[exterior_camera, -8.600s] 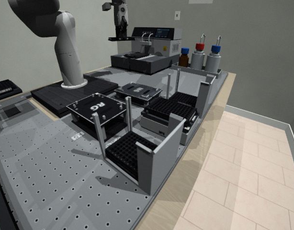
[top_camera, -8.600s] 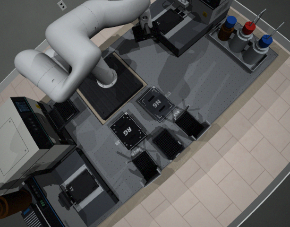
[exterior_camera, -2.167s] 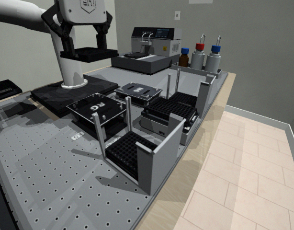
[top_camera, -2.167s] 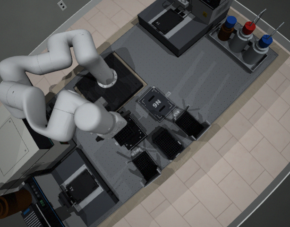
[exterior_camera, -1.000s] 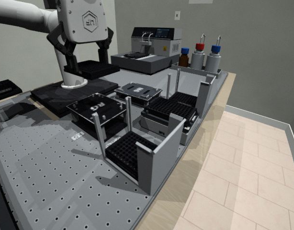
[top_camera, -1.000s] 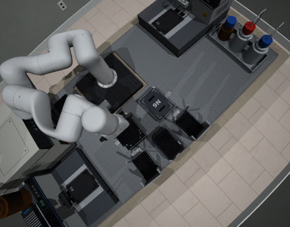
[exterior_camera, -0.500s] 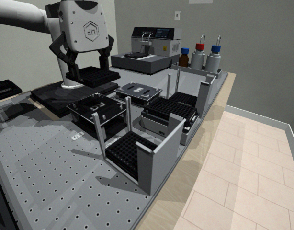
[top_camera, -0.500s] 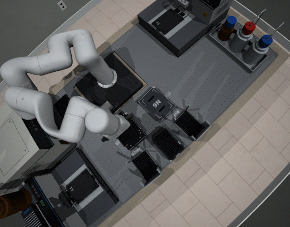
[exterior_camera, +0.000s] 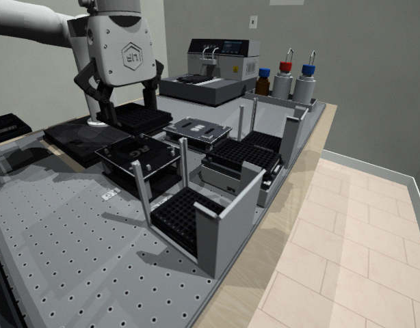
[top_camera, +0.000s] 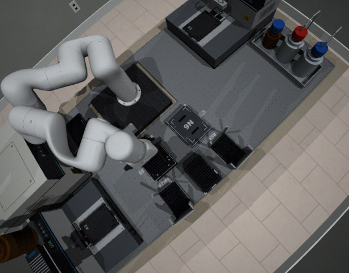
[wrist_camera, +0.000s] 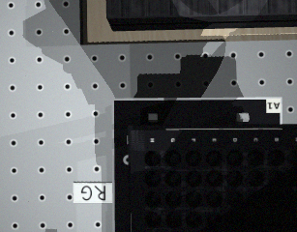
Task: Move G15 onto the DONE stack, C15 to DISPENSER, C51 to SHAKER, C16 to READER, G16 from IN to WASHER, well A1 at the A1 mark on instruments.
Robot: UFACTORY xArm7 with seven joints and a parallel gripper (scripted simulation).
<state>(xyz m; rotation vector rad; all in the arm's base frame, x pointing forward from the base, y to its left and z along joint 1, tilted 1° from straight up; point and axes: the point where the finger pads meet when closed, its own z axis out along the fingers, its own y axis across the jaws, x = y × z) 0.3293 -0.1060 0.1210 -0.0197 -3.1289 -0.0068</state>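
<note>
The RG nest lies 9 cm below my hand. Round my hand: RG deck label 8 cm to the right, 15 cm below; then N6 nest 1 cm behind, 21 cm to the left, 12 cm below.
</note>
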